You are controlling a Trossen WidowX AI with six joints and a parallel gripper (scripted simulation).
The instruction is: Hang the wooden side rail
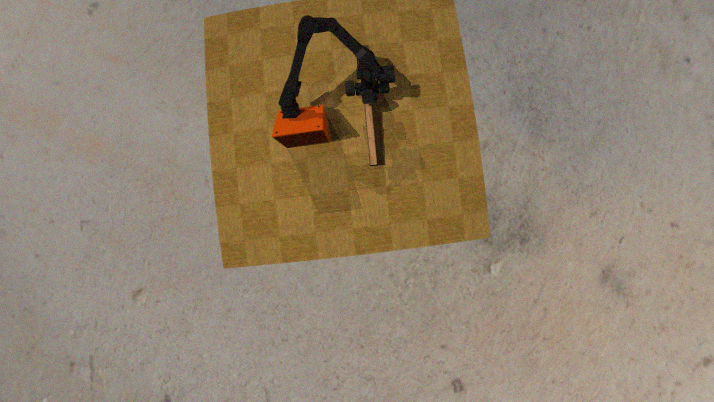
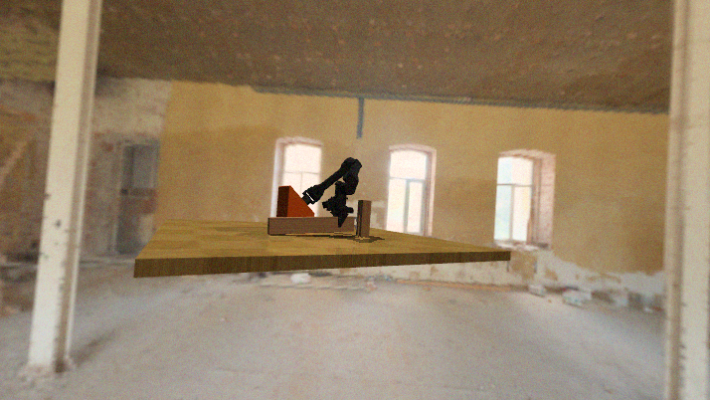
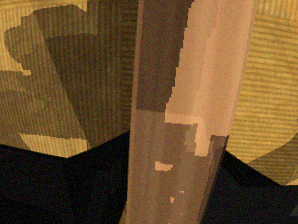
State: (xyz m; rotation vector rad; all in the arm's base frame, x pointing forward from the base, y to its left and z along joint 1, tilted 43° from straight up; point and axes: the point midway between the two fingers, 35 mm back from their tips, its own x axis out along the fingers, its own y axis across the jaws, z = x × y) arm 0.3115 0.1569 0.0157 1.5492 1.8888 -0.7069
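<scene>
Now: gripper tip 2 cm past the headboard post, 14 cm to the right of it and 4 cm below it.
</scene>
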